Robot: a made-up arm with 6 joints.
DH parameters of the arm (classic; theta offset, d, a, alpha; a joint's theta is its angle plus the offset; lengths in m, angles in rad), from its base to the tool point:
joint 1: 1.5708 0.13 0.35 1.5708
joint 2: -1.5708 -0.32 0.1 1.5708
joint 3: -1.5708 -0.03 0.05 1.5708
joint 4: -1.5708 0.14 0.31 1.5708
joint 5: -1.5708 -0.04 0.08 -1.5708
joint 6: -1.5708 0.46 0 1.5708
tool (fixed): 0 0.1 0 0
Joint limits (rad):
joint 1: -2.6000..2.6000
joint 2: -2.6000..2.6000
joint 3: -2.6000..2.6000
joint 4: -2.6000..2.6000
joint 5: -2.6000..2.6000
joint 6: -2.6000..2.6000
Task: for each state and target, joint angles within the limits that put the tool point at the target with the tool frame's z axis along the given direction. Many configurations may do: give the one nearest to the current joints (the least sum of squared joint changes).
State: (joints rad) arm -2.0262 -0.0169 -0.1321 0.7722 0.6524 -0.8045
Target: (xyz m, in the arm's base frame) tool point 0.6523 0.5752 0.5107 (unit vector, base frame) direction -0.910 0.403 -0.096
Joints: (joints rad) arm -2.4673 0.4788 -0.5742 1.6741 0.2352 -1.0072
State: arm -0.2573 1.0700 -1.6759 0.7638 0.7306 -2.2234
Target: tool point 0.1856 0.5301 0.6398 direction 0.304 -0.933 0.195
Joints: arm 0.1544 0.7370 -1.7087 0.5283 1.1324 -1.4621
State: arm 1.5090 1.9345 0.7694 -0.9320 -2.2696 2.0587
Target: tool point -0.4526 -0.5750 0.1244 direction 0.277 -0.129 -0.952
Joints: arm 1.9389 1.6694 0.2479 -1.1462 -2.1733 2.2352
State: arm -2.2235 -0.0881 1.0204 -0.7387 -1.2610 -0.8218
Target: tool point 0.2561 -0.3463 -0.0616 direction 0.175 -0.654 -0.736
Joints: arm -2.6000 -0.9216 1.7436 -1.0407 -1.9268 -0.9700
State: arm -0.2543 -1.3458 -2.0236 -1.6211 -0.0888 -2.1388
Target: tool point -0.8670 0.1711 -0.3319 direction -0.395 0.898 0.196
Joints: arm -0.0388 -0.7636 -2.3376 -1.5085 -0.2493 -2.6000
